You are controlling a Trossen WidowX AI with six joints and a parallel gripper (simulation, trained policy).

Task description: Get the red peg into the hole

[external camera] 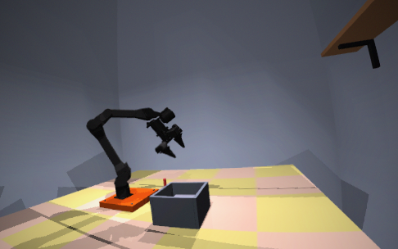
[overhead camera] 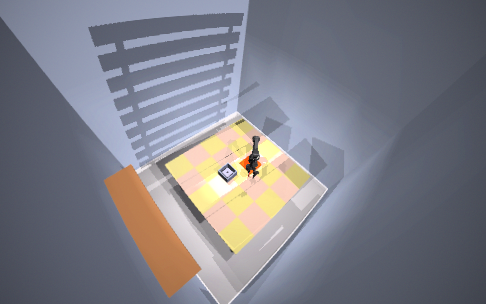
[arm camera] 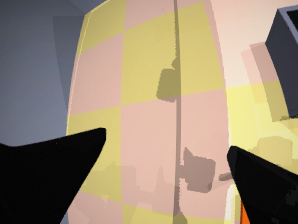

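Right now my gripper tip is 16 cm above the red peg, 7 cm to the left of it and 6 cm past it. Round my gripper tip: dark box: 24 cm to the right, 17 cm below, 13 cm ahead; then pale plate: 24 cm to the right, 15 cm below, 13 cm ahead.
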